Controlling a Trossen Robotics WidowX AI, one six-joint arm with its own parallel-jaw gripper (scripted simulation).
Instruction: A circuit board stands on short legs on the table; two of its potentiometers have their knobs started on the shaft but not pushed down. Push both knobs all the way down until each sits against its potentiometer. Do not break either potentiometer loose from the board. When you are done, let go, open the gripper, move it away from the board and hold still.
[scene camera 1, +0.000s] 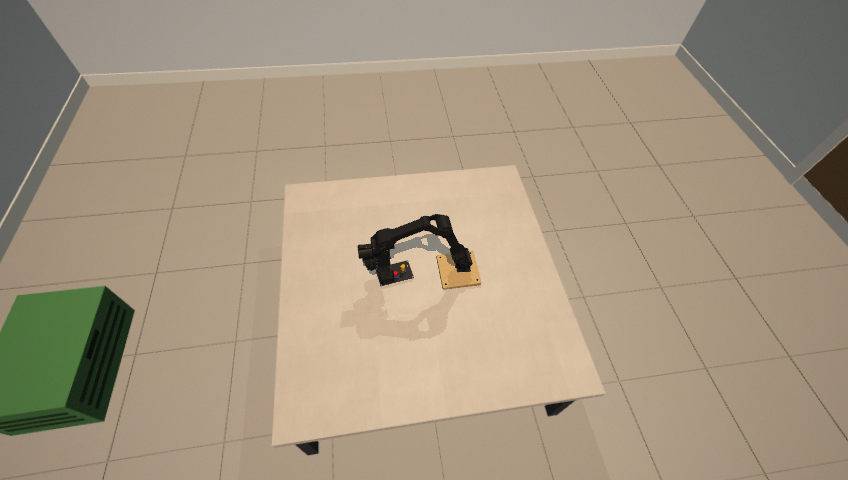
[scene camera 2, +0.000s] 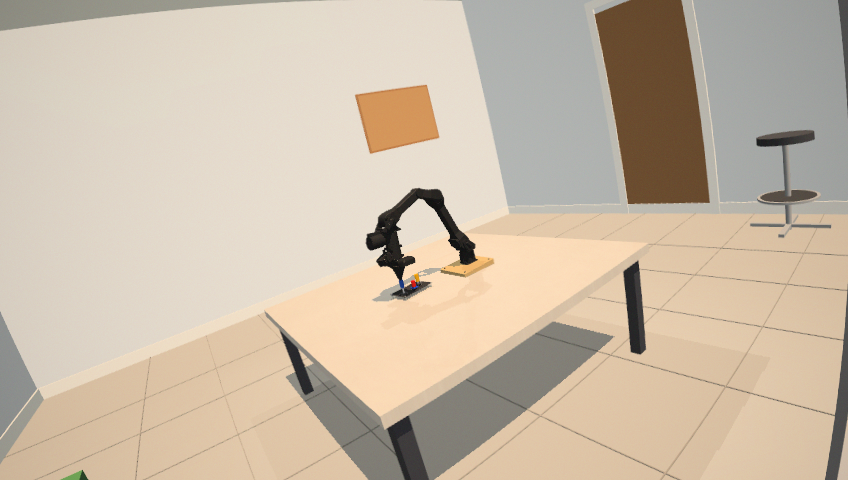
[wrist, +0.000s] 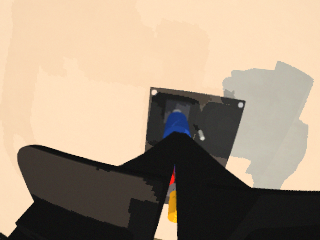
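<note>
I can see my gripper (scene camera 2: 400, 280) here. The wrist view has it too, and there I find my gripper (wrist: 178, 138).
</note>
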